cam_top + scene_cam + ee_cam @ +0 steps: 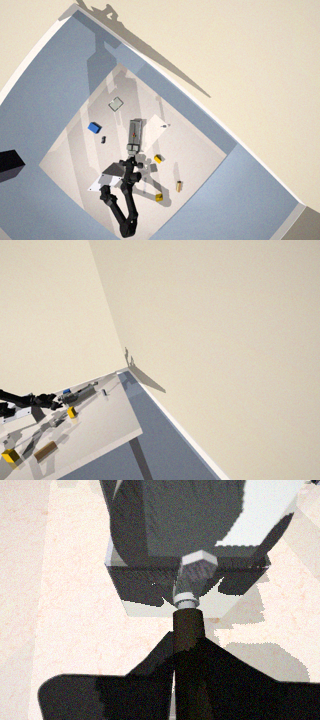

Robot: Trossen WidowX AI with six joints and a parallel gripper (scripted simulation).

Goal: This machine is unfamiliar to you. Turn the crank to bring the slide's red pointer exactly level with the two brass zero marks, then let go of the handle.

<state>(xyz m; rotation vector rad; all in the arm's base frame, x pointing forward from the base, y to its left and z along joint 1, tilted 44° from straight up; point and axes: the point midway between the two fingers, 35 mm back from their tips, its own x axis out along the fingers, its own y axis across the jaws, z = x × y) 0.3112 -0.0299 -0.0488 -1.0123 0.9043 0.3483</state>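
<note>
Now: the crank 4 cm above my gripper tip. Also, from my gripper tip: blue block (41 cm to the left, 10 cm behind, 1 cm below); then dark brown crank handle (3 cm above, 1 cm to the right, 1 cm behind); then red pointer (14 cm ahead, 12 cm to the left, 5 cm above).
</note>
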